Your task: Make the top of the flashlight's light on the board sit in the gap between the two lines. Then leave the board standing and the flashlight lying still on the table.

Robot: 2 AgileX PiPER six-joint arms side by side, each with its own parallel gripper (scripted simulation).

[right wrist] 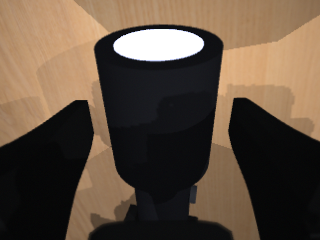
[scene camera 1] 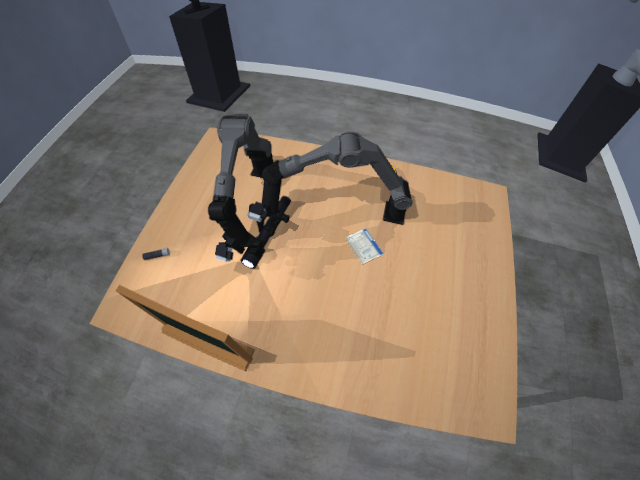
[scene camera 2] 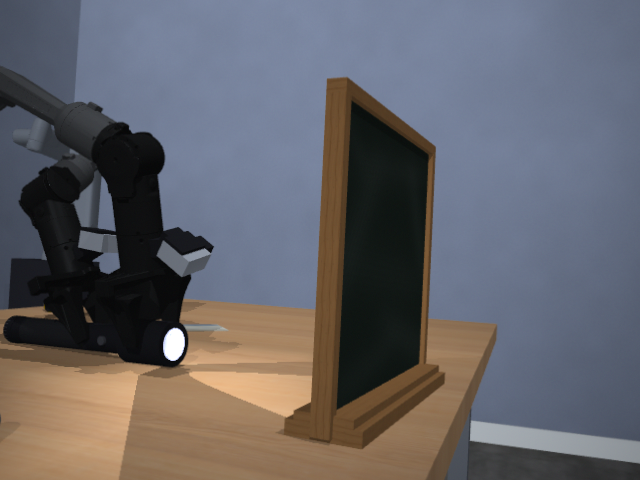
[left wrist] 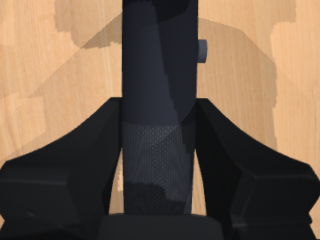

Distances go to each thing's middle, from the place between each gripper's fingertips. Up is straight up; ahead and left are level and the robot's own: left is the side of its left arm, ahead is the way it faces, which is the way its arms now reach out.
Labels:
My right hand is 310 mm short of the wood-framed board (scene camera 2: pixel 373 279) and 110 mm below it. The rest, counted from my right hand: booklet (scene camera 1: pixel 363 245) 330 mm to the left, 200 mm behind, 40 mm below.
Now: left hand 33 cm to the right of the booklet, 10 cm past it and 3 cm above it. Also, from my left hand: wood-framed board (42 cm ahead, 12 cm above).

